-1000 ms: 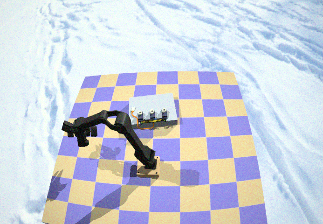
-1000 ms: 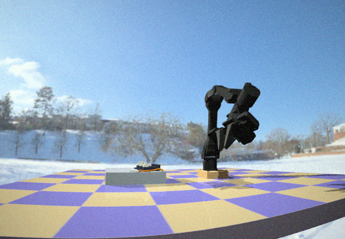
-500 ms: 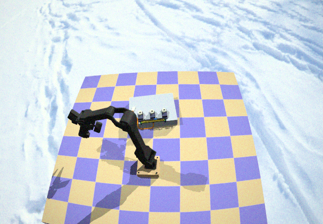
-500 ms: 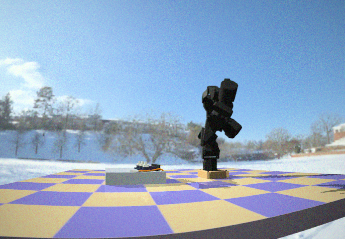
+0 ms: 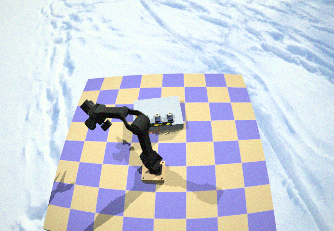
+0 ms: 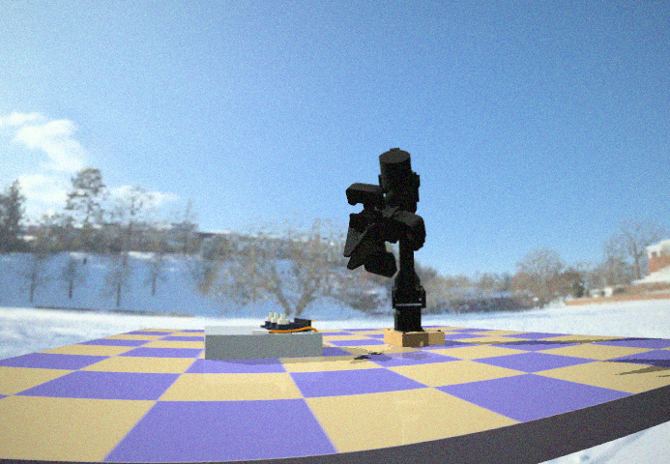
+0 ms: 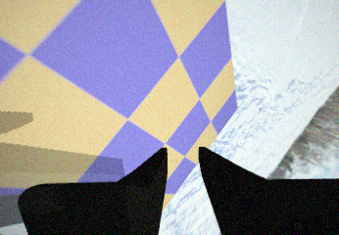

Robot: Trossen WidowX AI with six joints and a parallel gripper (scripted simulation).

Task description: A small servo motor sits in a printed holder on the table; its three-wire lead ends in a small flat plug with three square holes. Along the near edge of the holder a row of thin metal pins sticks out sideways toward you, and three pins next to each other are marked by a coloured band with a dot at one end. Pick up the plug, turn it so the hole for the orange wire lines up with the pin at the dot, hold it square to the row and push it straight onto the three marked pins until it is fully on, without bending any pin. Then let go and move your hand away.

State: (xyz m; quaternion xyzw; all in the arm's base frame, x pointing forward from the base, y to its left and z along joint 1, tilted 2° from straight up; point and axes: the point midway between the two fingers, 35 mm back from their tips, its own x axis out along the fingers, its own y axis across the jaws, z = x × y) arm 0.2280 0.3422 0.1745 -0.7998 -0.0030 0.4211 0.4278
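Now: gripper tip 36 cm to the left of the blue band, 10 cm above it and 4 cm short of it. Also, from my gripper tip: green board strip: 34 cm to the right, 13 cm below, 4 cm ahead; then grey printed holder: 32 cm to the right, 20 cm ahead, 15 cm below.
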